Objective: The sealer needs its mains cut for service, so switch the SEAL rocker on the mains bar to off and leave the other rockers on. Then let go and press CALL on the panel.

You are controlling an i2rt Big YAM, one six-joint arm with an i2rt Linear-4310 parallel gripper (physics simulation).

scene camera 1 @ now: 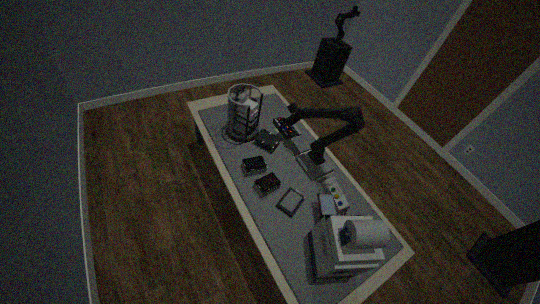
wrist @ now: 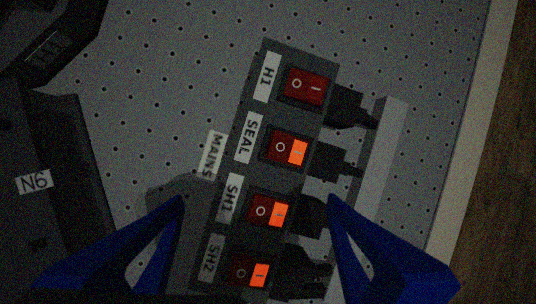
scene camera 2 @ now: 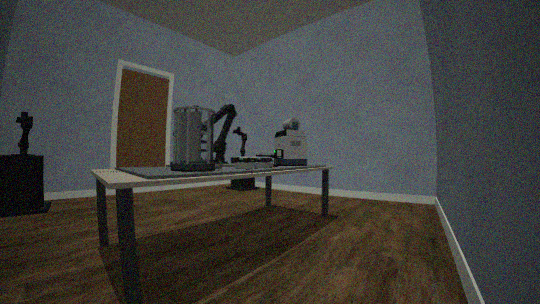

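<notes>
The dark mains bar (scene camera 1: 286, 128) (wrist: 288, 118) lies on the grey pegboard mat. In the wrist view, the H1 rocker (wrist: 306, 87) is unlit dark red. The SEAL rocker (wrist: 284, 148), SH1 rocker (wrist: 267, 211) and SH2 rocker (wrist: 250, 273) each glow orange on the I side. My gripper (wrist: 255, 201) is open and empty above the bar, its blue fingers either side at SH1 height in the image. The button panel (scene camera 1: 336, 196) has several coloured buttons; its labels, CALL included, are unreadable. The white machine with a roll (scene camera 1: 345, 252) (scene camera 2: 291, 150) stands at the table's far end from the bar.
Black plugs (wrist: 327, 161) and a pale raised strip (wrist: 382, 160) run beside the bar. A dark device with a white tag (wrist: 34, 181) is at left. A round caged carousel (scene camera 1: 244, 112) (scene camera 2: 192, 137), two dark boxes (scene camera 1: 254, 165) (scene camera 1: 267, 184) and a small screen (scene camera 1: 327, 204) stand on the table.
</notes>
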